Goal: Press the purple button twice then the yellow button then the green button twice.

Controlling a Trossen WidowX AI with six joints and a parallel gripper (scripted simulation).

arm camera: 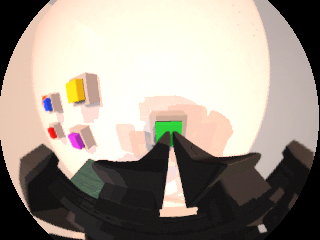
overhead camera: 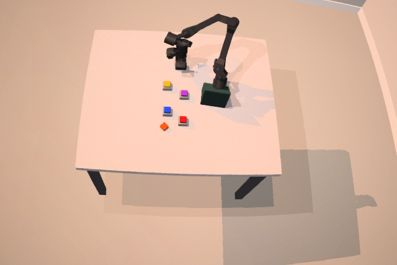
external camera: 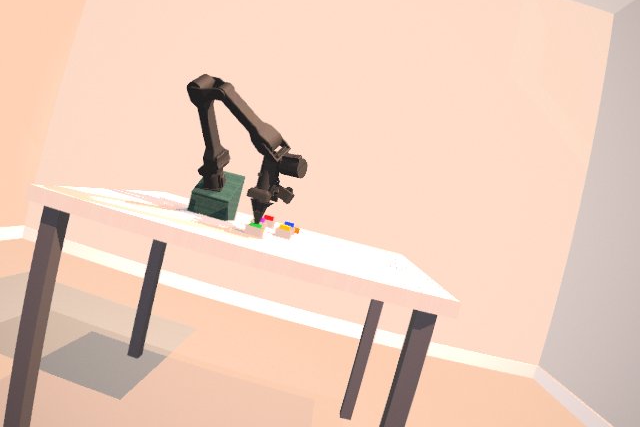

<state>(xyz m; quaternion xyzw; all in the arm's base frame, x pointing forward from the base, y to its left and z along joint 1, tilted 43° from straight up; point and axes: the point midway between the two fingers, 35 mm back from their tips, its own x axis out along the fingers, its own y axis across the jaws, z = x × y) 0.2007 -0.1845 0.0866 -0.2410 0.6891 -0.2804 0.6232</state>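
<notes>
Now: gripper tip 10 mm above the green button. Also, from my gripper tip: blue button 70 mm ahead, 300 mm to the left; yellow button 70 mm ahead, 140 mm to the left; purple button 30 mm behind, 200 mm to the left.
</notes>
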